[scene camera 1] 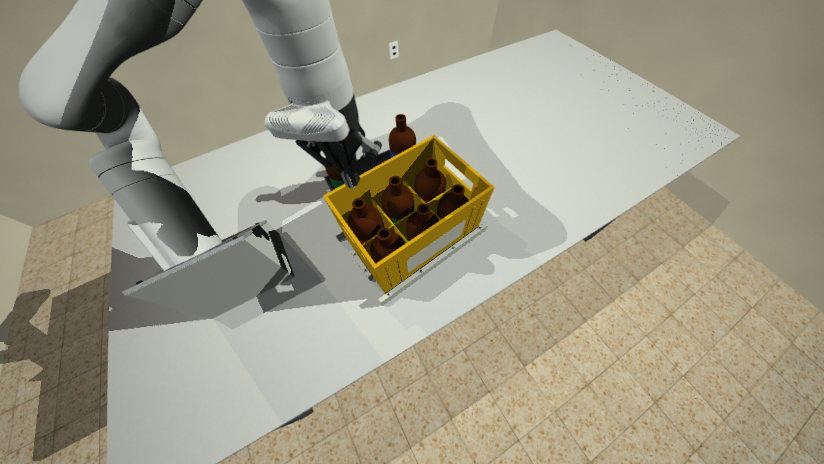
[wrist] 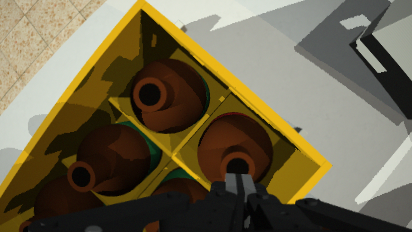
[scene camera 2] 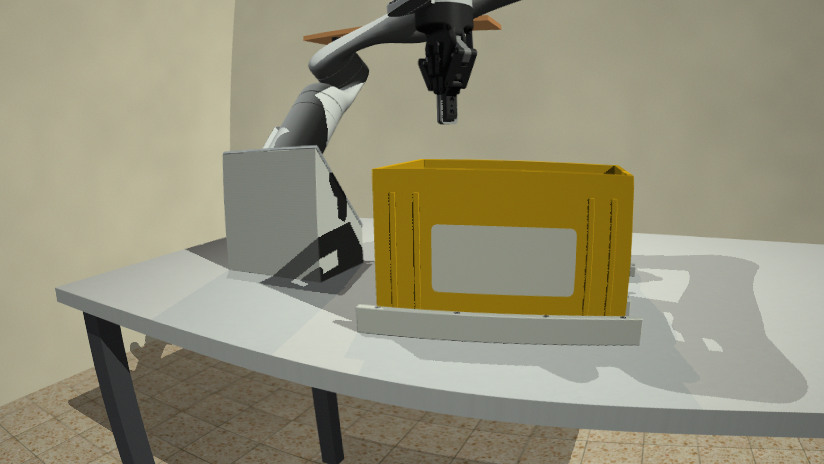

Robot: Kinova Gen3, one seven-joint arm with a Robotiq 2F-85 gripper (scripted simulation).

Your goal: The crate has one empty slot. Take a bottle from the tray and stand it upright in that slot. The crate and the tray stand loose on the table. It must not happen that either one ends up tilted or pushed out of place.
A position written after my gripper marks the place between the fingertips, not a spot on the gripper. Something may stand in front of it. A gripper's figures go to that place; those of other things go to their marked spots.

My gripper (scene camera 2: 447, 124) is 69 cm from the lens. A white rail (scene camera 2: 415, 323) is 59 cm from the lens.
